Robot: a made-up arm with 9 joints. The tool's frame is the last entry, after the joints.
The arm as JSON. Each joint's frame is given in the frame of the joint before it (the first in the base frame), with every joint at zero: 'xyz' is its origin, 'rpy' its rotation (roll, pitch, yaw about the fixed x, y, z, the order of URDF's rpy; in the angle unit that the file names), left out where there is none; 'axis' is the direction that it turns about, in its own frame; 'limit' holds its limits. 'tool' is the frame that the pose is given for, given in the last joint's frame.
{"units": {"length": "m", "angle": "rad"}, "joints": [
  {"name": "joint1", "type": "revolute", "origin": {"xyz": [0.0, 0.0, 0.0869]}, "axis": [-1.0, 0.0, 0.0], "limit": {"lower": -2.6, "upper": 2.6}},
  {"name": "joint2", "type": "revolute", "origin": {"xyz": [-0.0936, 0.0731, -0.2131]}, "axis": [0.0, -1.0, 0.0], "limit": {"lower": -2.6, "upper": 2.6}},
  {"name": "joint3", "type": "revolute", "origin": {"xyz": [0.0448, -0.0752, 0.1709]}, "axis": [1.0, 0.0, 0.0], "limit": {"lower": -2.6, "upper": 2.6}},
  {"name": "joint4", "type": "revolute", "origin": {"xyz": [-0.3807, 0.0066, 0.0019]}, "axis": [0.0, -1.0, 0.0], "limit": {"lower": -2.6, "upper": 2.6}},
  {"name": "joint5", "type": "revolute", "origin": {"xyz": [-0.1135, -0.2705, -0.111]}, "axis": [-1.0, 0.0, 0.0], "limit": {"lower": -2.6, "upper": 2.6}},
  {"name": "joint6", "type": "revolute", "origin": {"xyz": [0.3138, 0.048, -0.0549]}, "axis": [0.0, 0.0, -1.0], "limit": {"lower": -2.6, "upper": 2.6}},
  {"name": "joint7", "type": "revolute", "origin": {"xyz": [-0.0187, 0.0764, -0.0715]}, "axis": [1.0, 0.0, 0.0], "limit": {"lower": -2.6, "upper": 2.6}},
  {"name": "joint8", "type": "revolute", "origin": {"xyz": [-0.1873, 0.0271, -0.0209]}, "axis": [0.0, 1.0, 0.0], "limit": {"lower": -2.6, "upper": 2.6}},
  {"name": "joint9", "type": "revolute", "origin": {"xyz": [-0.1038, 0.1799, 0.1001]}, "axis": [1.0, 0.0, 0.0], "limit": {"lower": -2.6, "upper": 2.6}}
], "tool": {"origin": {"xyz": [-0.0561, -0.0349, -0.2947]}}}
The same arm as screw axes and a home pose.
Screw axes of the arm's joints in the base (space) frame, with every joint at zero. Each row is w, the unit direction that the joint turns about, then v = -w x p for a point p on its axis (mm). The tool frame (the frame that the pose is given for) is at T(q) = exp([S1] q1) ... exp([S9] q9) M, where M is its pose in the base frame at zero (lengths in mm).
S1: w -1 0 0 v 0 -86.9 0
S2: w 0 -1 0 v -126.2 0 93.6
S3: w 1 0 0 v 0 44.7 2.1
S4: w 0 -1 0 v 46.6 0 429.5
S5: w -1 0 0 v 0 64.4 -266
S6: w 0 0 -1 v 218 -229.2 0
S7: w 1 0 0 v 0 -190.8 141.6
S8: w 0 1 0 v 211.7 0 -435.2
S9: w 1 0 0 v 0 -111.6 -65.4
M: xyz -595.1 30.5 -406.3 (mm) quaternion w x y z 1 0 0 0
Joint limits (rad, base to tool): -2.6..2.6 -2.6..2.6 -2.6..2.6 -2.6..2.6 -2.6..2.6 -2.6..2.6 -2.6..2.6 -2.6..2.6 -2.6..2.6

